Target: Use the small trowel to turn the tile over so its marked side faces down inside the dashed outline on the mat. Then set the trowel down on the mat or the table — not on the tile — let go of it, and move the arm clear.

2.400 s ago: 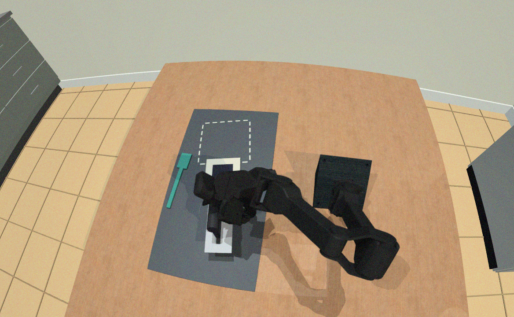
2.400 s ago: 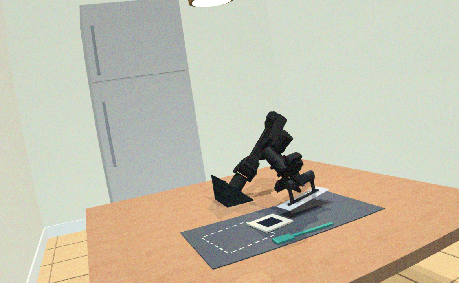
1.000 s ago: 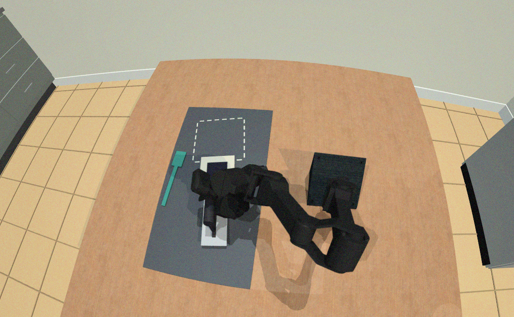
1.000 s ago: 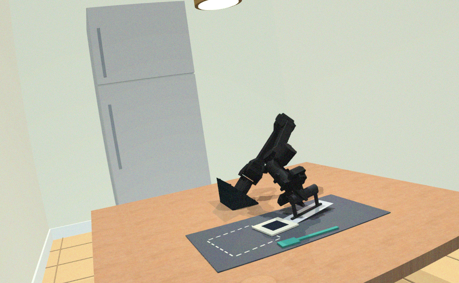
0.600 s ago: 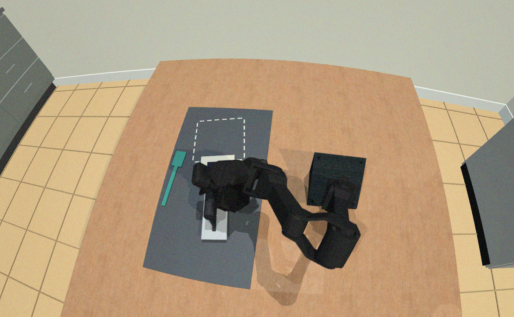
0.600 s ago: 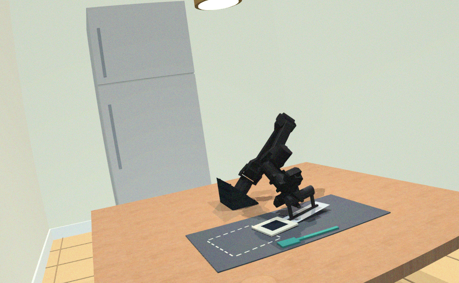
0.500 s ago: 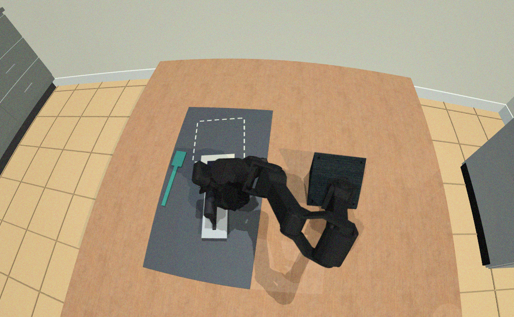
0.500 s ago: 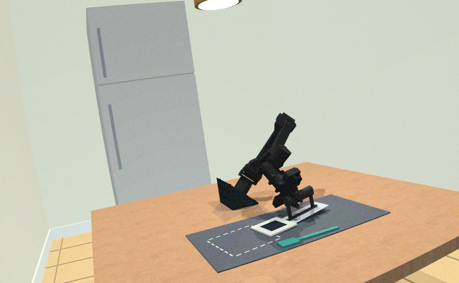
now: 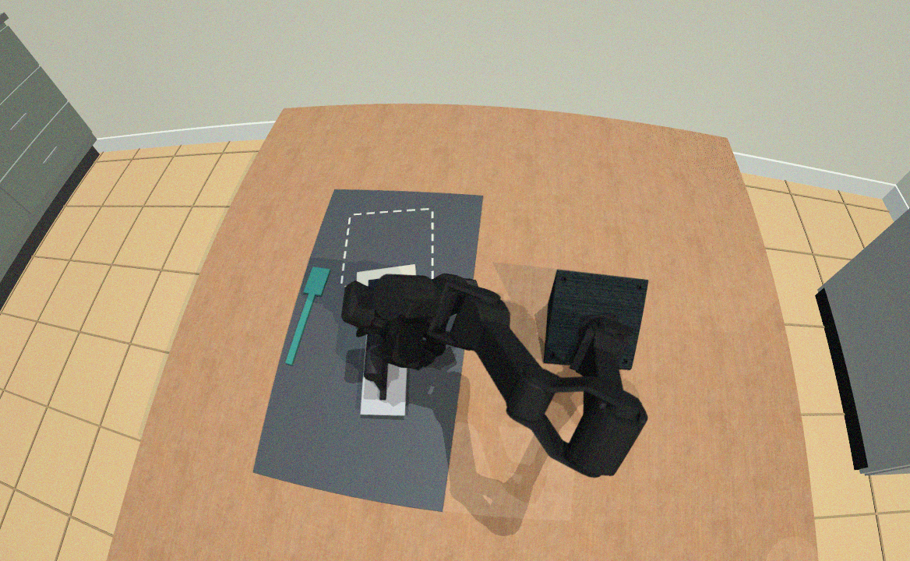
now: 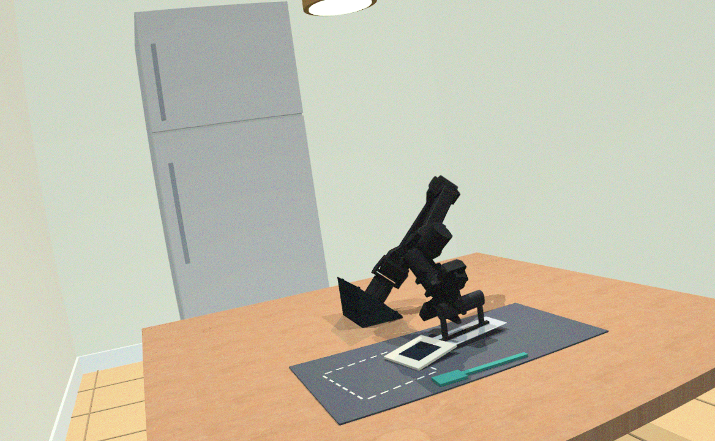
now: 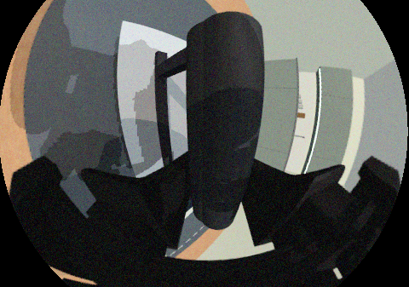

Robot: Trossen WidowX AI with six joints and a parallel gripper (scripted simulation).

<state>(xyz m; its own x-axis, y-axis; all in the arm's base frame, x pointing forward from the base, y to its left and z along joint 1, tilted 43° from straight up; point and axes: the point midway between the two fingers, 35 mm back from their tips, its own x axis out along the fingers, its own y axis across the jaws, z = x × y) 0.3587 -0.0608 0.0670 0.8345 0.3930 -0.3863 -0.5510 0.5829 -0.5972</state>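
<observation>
Now: gripper tip 20 mm past the cream tile, 110 mm to the left of it and 50 mm above it. From my gripper tip the other things lie so: teal flat tool: 140 mm ahead, 100 mm to the right, 60 mm below; then trowel: 30 mm behind, 10 mm below; then grey mat: 50 mm to the right, 80 mm below.
</observation>
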